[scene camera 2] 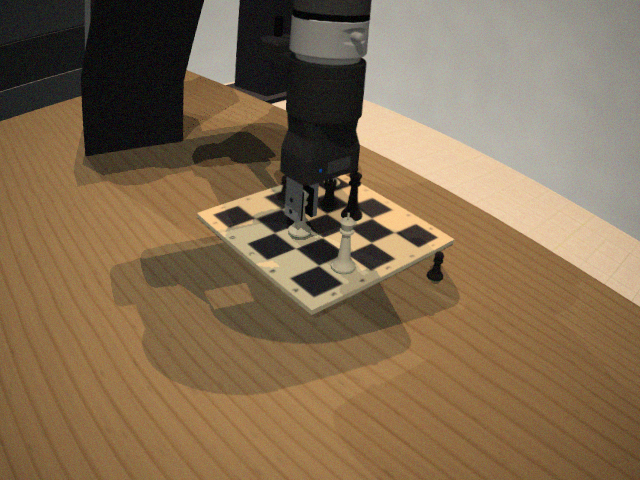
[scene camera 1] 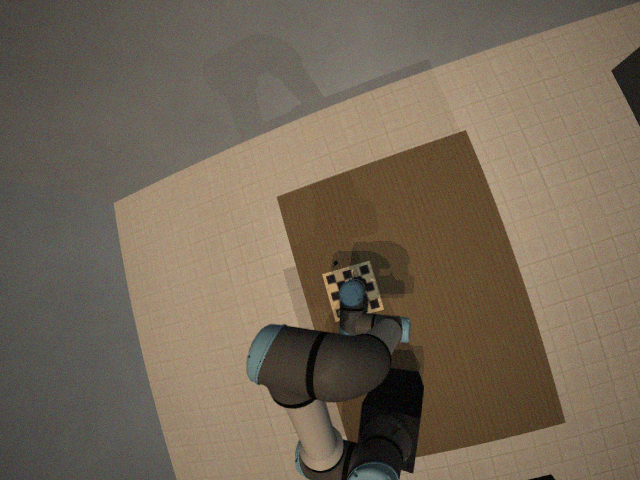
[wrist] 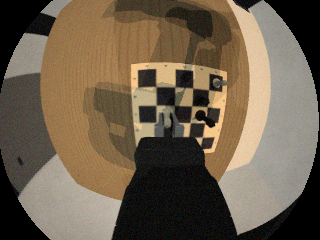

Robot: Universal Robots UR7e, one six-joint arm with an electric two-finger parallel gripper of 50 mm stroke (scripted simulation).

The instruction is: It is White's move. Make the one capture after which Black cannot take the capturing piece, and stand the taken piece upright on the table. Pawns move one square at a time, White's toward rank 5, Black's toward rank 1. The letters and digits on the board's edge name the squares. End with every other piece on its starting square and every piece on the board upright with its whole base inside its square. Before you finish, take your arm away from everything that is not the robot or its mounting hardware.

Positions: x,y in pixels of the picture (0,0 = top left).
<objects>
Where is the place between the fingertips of my gripper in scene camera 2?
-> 300,215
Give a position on a white king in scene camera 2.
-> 343,264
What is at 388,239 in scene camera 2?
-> A chessboard.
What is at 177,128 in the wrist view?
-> My gripper.
</objects>
